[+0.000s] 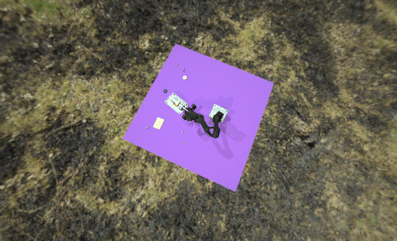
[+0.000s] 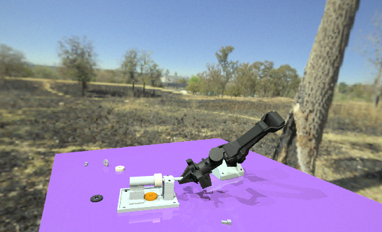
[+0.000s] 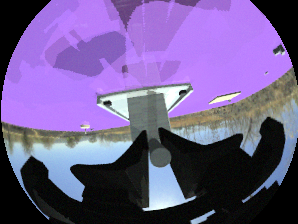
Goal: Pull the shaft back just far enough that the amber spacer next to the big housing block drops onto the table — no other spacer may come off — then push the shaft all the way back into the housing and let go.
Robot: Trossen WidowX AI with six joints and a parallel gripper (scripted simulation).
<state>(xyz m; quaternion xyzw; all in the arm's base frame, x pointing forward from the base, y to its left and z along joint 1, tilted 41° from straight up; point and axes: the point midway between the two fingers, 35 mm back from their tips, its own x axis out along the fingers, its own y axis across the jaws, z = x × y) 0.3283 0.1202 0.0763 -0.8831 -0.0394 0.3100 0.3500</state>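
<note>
My gripper tip is now 5 cm short of the steel shaft, 2 cm below it and 1 cm to the left of it. Round my gripper tip: black ring (32 cm ahead, 8 cm to the right, 6 cm below); amber spacer (11 cm ahead, 5 cm below, 2 cm to the right); pale yellow card (27 cm to the left, 17 cm ahead, 6 cm below).
</note>
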